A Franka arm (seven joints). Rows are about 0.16 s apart.
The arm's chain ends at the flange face. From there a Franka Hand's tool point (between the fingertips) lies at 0.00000 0.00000 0.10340 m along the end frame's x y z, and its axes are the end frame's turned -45 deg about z.
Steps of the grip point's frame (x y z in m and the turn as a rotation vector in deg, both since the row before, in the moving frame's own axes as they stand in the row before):
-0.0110 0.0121 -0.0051 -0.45 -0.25 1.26
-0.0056 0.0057 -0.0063 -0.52 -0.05 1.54
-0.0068 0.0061 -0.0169 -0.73 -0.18 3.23
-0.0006 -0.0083 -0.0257 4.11 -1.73 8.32
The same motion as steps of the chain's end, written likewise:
0.0005 0.0154 -0.0051 -0.49 0.14 1.26
-0.0005 0.0073 -0.0063 -0.40 0.33 1.54
-0.0012 0.0079 -0.0169 -0.64 0.39 3.23
0.0009 -0.0019 -0.0254 1.68 -4.13 8.32

